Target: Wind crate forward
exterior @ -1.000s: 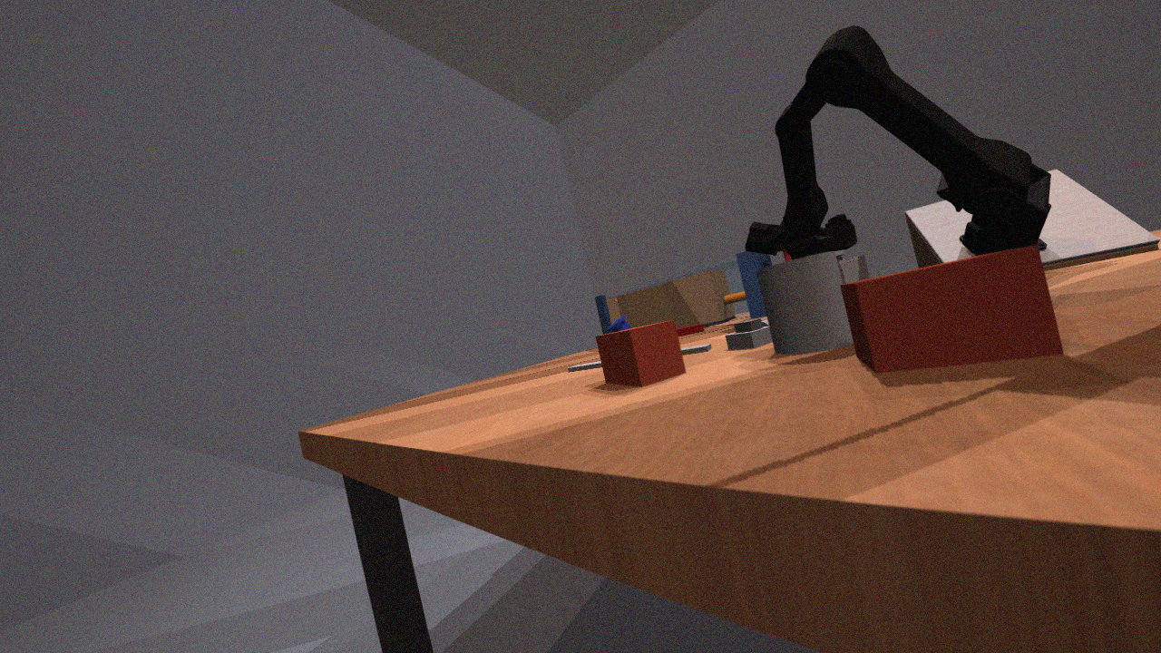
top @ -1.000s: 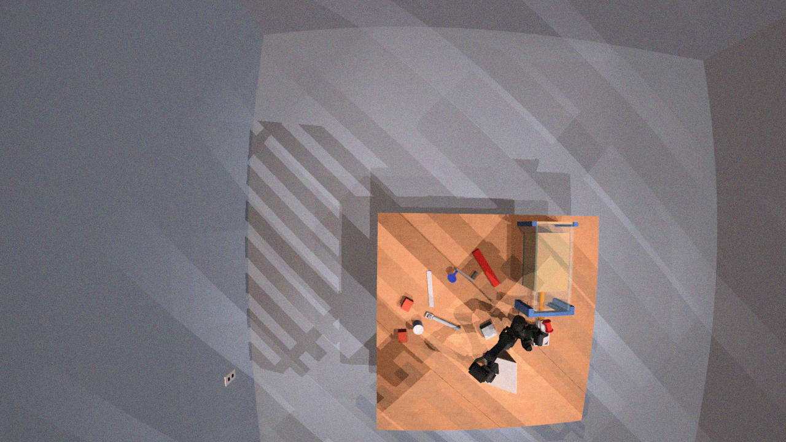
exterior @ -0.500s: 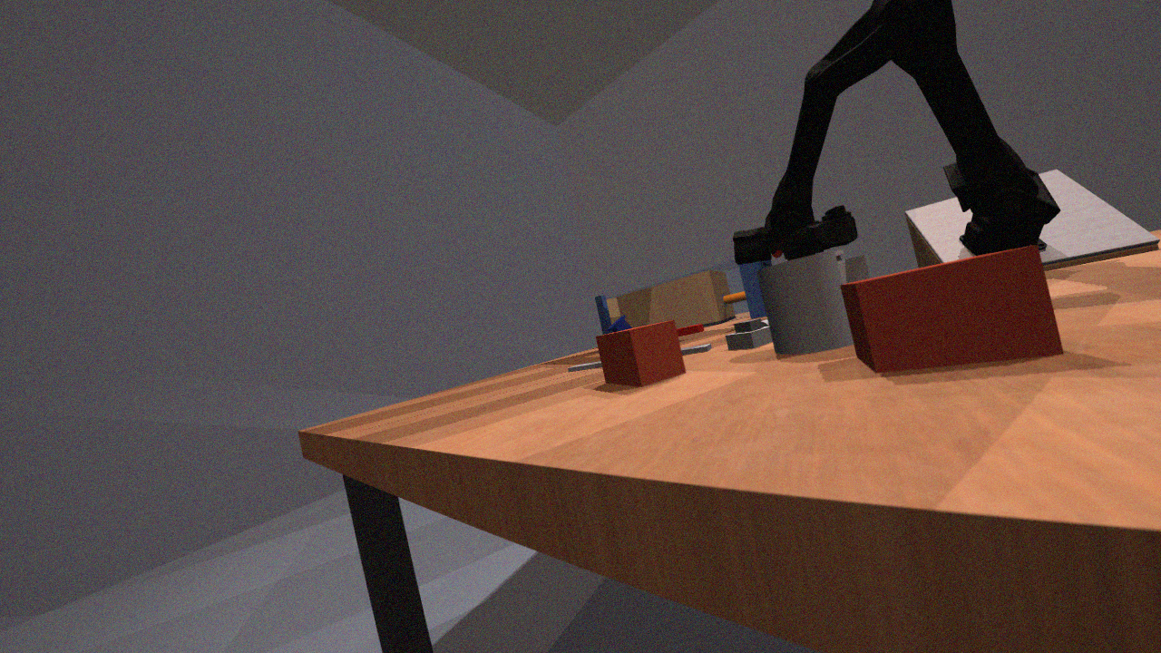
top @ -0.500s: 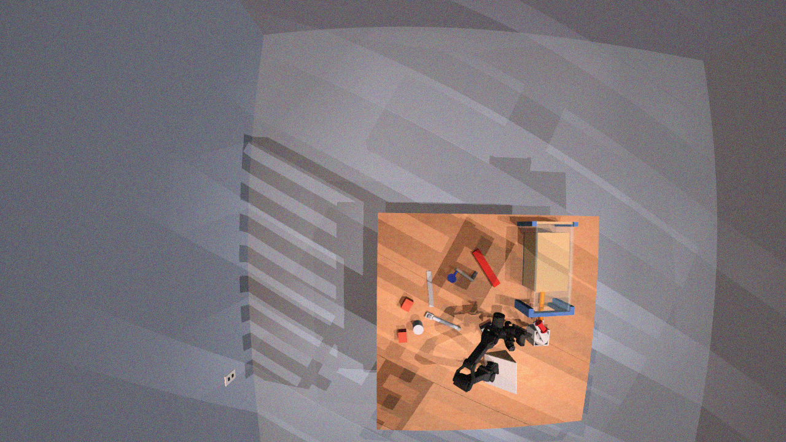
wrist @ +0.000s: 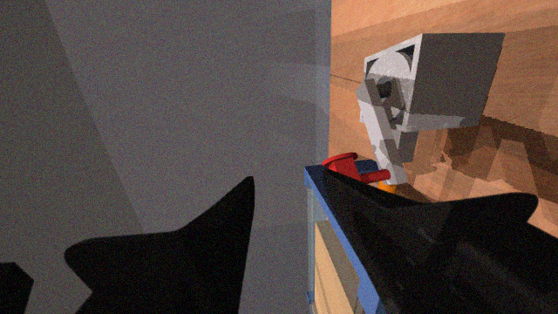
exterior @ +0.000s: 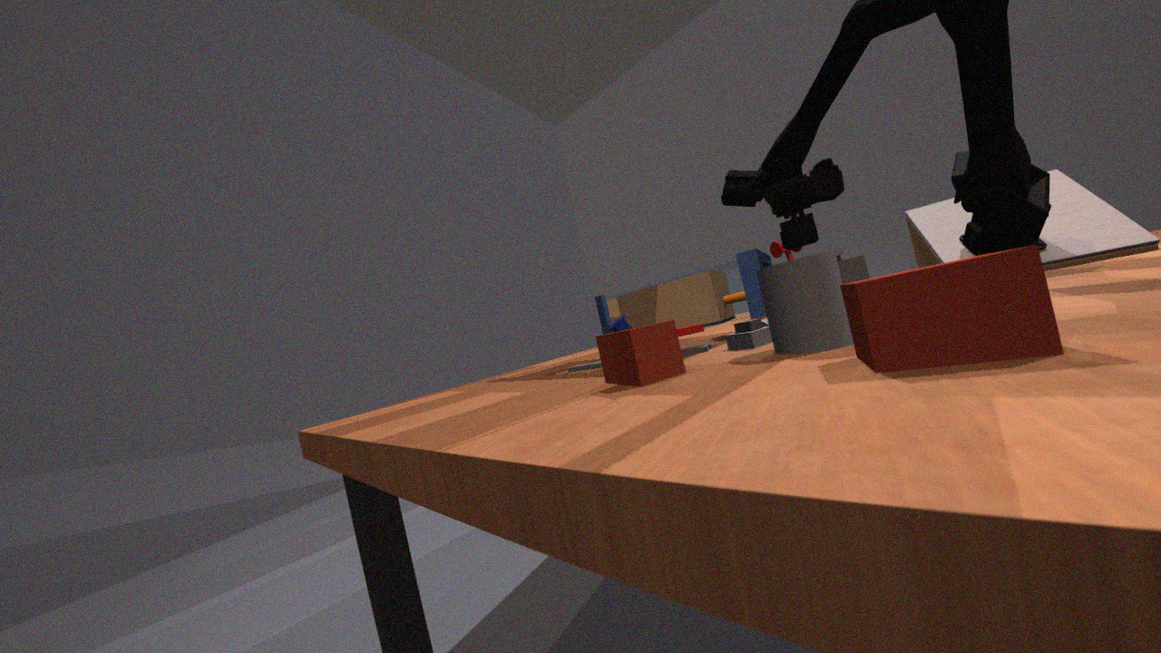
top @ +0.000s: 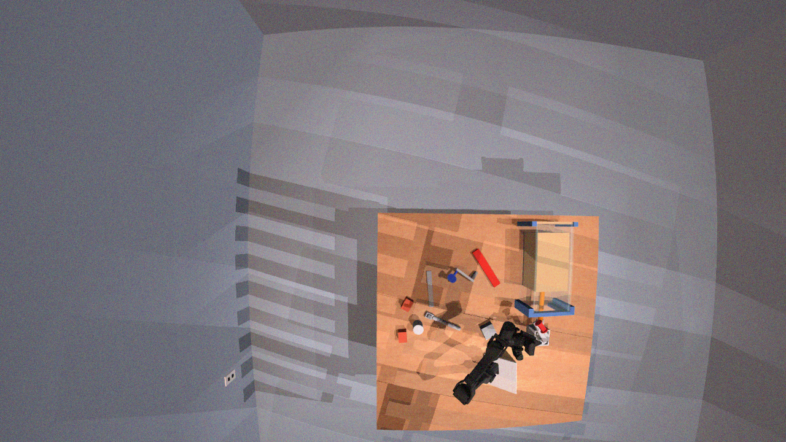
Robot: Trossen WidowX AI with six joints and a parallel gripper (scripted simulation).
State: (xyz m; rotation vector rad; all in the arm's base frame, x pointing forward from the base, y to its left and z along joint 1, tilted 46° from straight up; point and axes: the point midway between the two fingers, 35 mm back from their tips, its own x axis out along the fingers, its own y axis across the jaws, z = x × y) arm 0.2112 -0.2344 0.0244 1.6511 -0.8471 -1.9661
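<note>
My gripper tip is now 1 cm past the red-knobbed crank, 7 cm to the left of it and 11 cm above it. The rest, counted from my gripper tip: grey winch 9 cm behind, 10 cm to the right, 19 cm below; blue steel frame 9 cm ahead, 11 cm to the right, 12 cm below; red grip 3 cm ahead, 6 cm to the right, 8 cm below.
</note>
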